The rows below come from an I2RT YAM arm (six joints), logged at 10 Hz.
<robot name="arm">
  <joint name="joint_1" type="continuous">
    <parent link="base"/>
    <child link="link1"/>
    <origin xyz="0 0 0.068"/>
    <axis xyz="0 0 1"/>
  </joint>
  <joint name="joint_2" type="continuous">
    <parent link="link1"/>
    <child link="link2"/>
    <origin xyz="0.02 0.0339 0.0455" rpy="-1.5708 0 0"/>
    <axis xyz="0 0 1"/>
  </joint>
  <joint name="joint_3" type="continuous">
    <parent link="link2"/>
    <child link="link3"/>
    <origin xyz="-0.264 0 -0.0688" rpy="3.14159 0 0"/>
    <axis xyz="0 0 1"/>
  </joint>
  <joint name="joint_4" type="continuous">
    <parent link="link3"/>
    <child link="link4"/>
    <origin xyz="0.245 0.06 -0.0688"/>
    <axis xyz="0 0 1"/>
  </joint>
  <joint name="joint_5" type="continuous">
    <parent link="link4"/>
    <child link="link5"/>
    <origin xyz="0.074 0.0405 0.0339" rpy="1.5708 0 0"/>
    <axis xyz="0 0 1"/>
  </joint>
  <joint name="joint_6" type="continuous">
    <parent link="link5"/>
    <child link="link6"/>
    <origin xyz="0.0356 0 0.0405" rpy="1.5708 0 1.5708"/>
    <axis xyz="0 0 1"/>
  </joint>
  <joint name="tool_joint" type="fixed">
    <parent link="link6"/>
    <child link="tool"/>
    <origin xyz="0 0 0" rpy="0 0 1.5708"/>
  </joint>
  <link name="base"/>
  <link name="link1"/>
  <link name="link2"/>
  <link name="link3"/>
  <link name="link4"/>
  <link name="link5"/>
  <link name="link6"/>
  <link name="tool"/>
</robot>
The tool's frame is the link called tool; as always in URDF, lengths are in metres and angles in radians. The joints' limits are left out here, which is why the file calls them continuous.
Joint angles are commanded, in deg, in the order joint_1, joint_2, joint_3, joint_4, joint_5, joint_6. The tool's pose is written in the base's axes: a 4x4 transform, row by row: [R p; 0 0 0 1], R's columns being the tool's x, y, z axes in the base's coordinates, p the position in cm. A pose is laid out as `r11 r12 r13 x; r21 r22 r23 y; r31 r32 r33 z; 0 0 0 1`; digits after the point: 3 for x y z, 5 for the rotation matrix.
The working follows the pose.
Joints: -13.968 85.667 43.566 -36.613 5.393 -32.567
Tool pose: -0.94099 -0.29469 0.16639 23.547; -0.31817 0.93790 -0.13825 -6.202; -0.11532 -0.18303 -0.97632 14.968; 0 0 0 1
Where each joint sits with the arm in this pose, in the base's axes (m; each line is computed from the numbers above, not from the rounded line before):
joint_1: 0.0000 0.0000 0.0680
joint_2: 0.0276 0.0281 0.1135
joint_3: -0.0084 -0.0339 0.3767
joint_4: 0.2237 -0.0207 0.2570
joint_5: 0.2681 -0.0667 0.1924
joint_6: 0.2355 -0.0620 0.1497
the tool: 0.2355 -0.0620 0.1497

